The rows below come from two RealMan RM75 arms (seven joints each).
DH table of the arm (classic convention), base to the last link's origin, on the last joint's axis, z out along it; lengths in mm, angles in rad. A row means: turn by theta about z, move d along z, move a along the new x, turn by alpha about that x. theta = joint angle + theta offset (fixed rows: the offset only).
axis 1: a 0  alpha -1.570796  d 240.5  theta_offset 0
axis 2: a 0  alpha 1.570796  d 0  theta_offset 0
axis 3: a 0  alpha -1.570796  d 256  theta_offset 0
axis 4: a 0  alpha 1.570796  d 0  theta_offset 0
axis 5: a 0  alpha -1.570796  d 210  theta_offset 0
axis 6: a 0  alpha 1.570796  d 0  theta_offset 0
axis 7: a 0  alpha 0  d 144  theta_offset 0
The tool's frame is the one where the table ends.
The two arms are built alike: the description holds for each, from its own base.
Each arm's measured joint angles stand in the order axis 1, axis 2, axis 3, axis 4, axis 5, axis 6, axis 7.
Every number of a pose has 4 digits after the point.
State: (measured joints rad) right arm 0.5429 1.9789 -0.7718 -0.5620 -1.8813 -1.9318 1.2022; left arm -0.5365 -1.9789 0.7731 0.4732 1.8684 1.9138 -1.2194
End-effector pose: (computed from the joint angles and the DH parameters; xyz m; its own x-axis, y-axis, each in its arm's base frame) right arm 0.2405 0.2932 0.0275 0.7826 -0.1577 -0.6023 -0.1432 -0.9870 0.0723; left arm -0.2471 0.2860 0.0166 0.7389 0.2514 0.6252 0.2234 -0.9667 0.1248
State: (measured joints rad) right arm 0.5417 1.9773 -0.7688 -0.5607 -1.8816 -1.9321 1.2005; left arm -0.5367 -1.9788 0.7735 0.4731 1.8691 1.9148 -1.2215
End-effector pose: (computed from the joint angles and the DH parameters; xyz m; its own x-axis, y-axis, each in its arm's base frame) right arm 0.2413 0.2931 0.0283 0.7820 -0.1572 -0.6032 -0.1449 -0.9870 0.0694; left arm -0.2470 0.2858 0.0166 0.7388 0.2537 0.6244 0.2241 -0.9662 0.1274
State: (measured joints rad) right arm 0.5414 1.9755 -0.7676 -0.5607 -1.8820 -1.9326 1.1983; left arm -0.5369 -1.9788 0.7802 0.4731 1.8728 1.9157 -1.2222
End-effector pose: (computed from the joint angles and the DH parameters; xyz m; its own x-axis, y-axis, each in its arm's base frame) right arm 0.2417 0.2932 0.0290 0.7828 -0.1546 -0.6027 -0.1437 -0.9874 0.0666; left arm -0.2472 0.2849 0.0157 0.7429 0.2568 0.6182 0.2219 -0.9657 0.1346
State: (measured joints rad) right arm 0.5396 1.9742 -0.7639 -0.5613 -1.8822 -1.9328 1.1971; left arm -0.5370 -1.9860 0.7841 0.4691 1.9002 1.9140 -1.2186
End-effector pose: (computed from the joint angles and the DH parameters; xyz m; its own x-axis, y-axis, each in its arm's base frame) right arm 0.2425 0.2932 0.0300 0.7824 -0.1534 -0.6036 -0.1455 -0.9874 0.0623; left arm -0.2484 0.2815 0.0102 0.7531 0.2692 0.6003 0.2216 -0.9629 0.1539
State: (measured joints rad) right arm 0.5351 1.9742 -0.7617 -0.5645 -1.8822 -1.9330 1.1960; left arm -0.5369 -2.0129 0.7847 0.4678 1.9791 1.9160 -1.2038
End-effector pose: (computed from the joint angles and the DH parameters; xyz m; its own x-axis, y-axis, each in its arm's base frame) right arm 0.2437 0.2926 0.0307 0.7823 -0.1527 -0.6039 -0.1479 -0.9873 0.0581; left arm -0.2497 0.2713 -0.0046 0.7785 0.2890 0.5572 0.2101 -0.9565 0.2025
